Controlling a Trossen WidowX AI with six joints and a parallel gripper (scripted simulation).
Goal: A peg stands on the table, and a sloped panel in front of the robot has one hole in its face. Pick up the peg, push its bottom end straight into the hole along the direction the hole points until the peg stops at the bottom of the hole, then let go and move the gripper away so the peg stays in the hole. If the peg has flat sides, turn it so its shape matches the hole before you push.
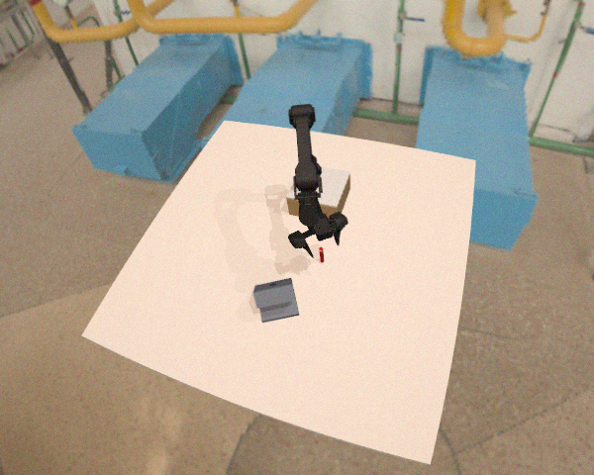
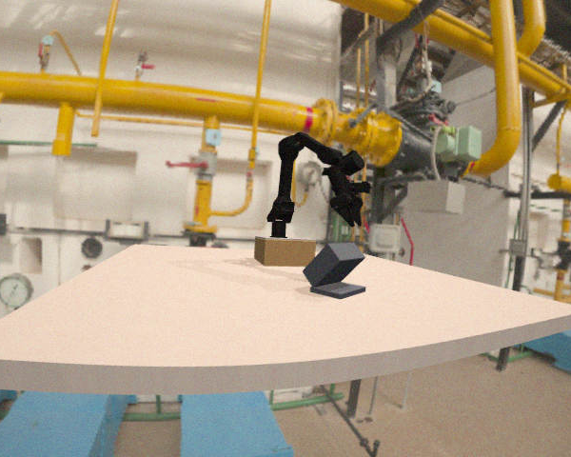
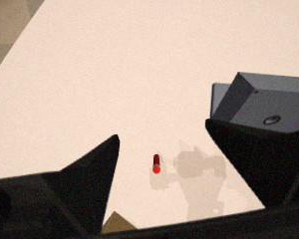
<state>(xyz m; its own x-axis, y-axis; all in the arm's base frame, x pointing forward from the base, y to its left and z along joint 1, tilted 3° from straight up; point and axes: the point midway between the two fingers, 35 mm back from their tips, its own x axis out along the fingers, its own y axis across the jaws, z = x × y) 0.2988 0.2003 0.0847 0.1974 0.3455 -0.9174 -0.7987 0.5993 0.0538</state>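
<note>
Right now the round red peg is 6 cm behind my gripper tip, 5 cm to the right of it and 12 cm below it. Also, from my gripper tip: grey sloped panel: 16 cm ahead, 12 cm to the right, 10 cm below.
</note>
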